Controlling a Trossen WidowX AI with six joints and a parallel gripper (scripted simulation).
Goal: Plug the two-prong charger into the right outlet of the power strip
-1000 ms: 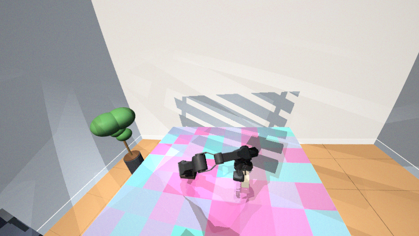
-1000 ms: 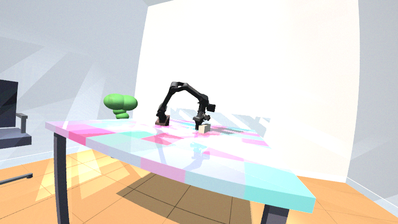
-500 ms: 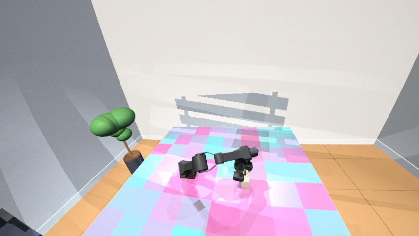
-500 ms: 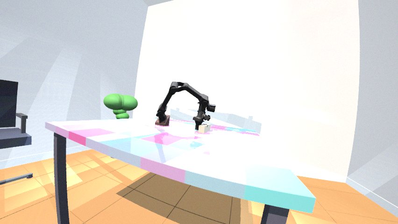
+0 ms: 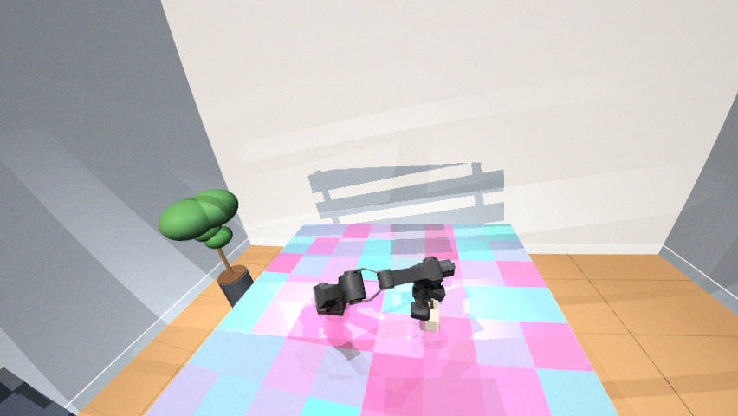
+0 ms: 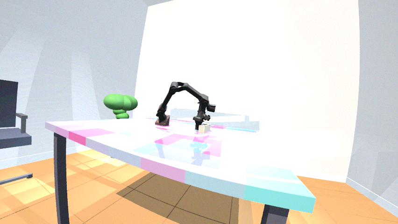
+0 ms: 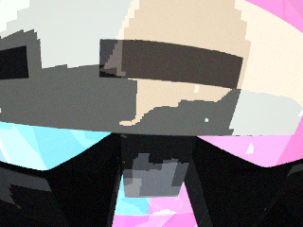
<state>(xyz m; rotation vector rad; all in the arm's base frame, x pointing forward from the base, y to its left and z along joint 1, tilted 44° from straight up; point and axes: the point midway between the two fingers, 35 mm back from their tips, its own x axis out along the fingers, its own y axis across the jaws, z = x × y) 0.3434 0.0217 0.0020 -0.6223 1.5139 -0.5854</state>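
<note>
Now: the two-prong charger 2 cm ahead of my gripper tip and 1 cm above it.
</note>
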